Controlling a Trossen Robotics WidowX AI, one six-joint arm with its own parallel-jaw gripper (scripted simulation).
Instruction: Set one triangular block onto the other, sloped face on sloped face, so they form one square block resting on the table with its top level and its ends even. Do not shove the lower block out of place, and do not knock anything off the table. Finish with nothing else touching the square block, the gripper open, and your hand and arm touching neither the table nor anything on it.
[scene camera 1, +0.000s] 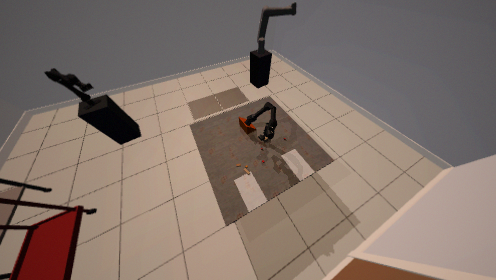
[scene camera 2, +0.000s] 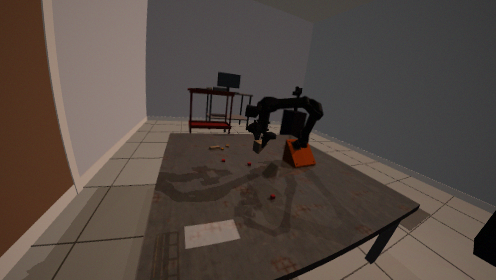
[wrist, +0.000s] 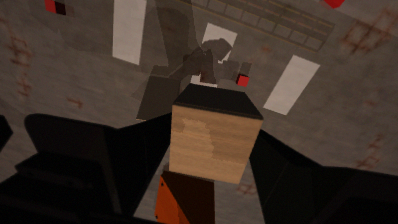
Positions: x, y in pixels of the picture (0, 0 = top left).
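Here is my gripper (wrist: 212, 122), and my gripper carries a light wooden triangular block (wrist: 213, 130).
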